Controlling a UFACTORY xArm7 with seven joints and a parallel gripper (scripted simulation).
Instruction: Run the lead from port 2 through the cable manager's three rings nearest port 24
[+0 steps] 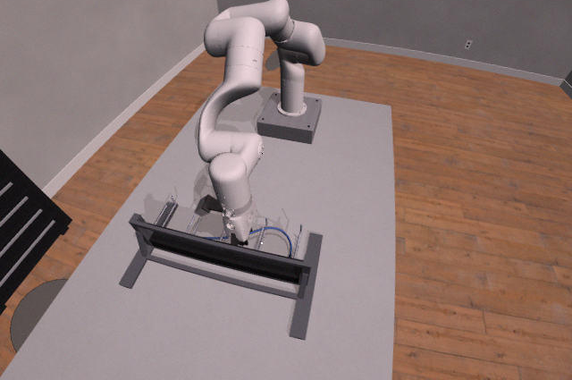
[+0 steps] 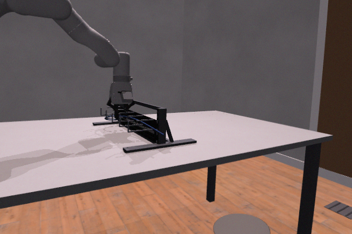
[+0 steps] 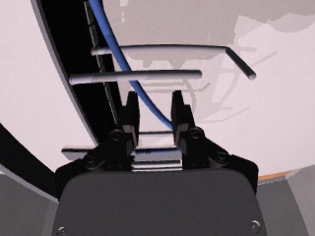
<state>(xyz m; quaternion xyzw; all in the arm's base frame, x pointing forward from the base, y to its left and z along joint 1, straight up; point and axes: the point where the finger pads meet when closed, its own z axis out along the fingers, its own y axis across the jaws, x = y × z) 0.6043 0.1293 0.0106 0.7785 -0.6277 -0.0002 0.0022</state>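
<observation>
Right now my hand is 70 mm short of the rack, 40 mm to the left of it and 10 mm above it.
</observation>
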